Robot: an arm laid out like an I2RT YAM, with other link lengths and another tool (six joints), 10 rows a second.
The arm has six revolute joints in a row. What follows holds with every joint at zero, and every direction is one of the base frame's. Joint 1 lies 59.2 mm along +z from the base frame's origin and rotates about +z. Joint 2 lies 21.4 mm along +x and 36.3 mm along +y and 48.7 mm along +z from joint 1 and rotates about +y. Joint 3 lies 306.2 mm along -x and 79.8 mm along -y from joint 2 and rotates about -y. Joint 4 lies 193.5 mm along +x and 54.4 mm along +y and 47.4 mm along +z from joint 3 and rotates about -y. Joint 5 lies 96.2 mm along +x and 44.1 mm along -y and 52.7 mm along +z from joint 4 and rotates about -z. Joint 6 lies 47.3 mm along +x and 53.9 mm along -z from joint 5 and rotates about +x. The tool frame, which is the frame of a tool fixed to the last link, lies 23 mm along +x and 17 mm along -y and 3 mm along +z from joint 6; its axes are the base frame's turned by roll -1.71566, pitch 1.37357 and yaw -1.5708 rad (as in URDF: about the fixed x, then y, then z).
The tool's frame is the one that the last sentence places.
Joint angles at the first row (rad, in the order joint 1, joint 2, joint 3, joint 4, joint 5, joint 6):
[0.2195 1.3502 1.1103 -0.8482 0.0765 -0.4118]
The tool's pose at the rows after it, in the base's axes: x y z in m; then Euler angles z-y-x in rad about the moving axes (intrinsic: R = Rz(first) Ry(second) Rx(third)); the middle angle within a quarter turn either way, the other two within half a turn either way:
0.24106, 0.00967, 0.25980, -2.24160, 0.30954, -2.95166
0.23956, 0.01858, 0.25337, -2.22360, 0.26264, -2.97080
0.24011, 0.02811, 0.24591, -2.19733, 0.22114, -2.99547
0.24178, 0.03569, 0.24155, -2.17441, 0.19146, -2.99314
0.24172, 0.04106, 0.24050, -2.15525, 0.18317, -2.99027
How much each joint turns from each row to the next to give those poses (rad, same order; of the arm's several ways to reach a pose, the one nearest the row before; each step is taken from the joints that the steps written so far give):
[0.0473 0.0115 0.0000 -0.0286 0.0183 0.0072]
[0.0447 0.0217 0.0000 -0.0286 0.0198 0.0145]
[0.0396 0.0302 0.0004 -0.0187 0.0061 0.0058]
[0.0336 0.0217 0.0000 -0.0023 0.0210 0.0045]
[0.0233 0.0057 0.0000 0.0000 0.0080 0.0023]

